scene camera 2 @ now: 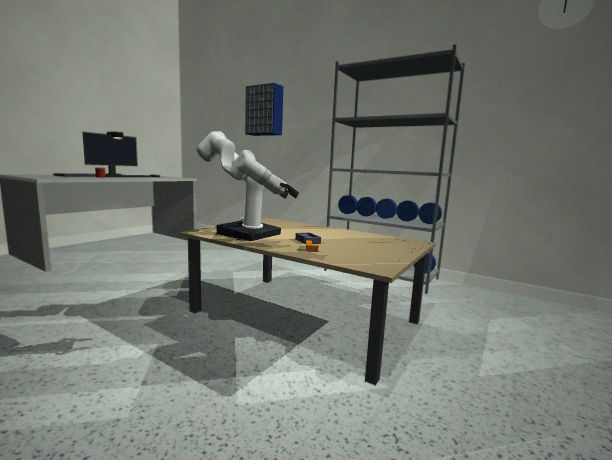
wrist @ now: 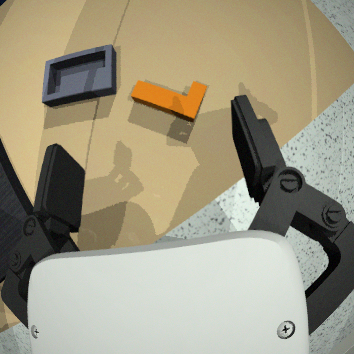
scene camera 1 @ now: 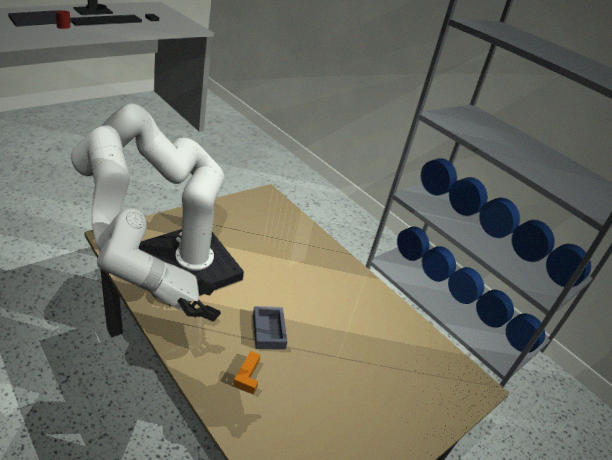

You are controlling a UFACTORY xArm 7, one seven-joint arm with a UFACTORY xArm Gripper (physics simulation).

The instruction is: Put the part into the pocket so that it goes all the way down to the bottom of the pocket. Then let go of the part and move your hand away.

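Frame: origin at the arm's base, x left, y ahead, z down, level; millimetres.
Where they show: gripper, fingertip midpoint: (scene camera 2: 292, 195) (wrist: 144, 135) (scene camera 1: 215, 303); arm's base at its link origin: (scene camera 2: 252, 226) (scene camera 1: 194, 256).
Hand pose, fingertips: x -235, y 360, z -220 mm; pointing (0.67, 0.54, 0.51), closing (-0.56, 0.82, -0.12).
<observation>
Each offset is from my fingertips to the top centre of the thing. Level surfaces: height alone.
The part is an orange L-shaped block @[dx +80, dy +84, dz +237 mm] (scene camera 1: 248, 367) (scene camera 2: 312, 247) (wrist: 161, 96) lying flat on the table, apart from the pocket. The pocket is a recess in a blue-grey rectangular block @[dx +234, dy +0, dz +231 mm] (scene camera 1: 270, 345) (scene camera 2: 311, 240) (wrist: 80, 98); shadow falls across its inside, and no orange shows in it. In the wrist view the pocket is at upper left and the part right of it, its short leg at the right end. My gripper (scene camera 1: 203, 311) (scene camera 2: 291, 190) (wrist: 144, 135) is open and empty. It hangs above the table, on the arm-base side of the part, well short of it.
The wooden table @[dz +267 mm] (scene camera 1: 390, 350) (scene camera 2: 370, 245) carries the arm's black base plate (scene camera 1: 227, 272) (scene camera 2: 235, 230). A metal shelf rack (scene camera 1: 411, 145) (scene camera 2: 332, 150) with blue discs stands beyond the table. A grey desk (scene camera 1: 180, 32) (scene camera 2: 22, 220) stands behind at the left.
</observation>
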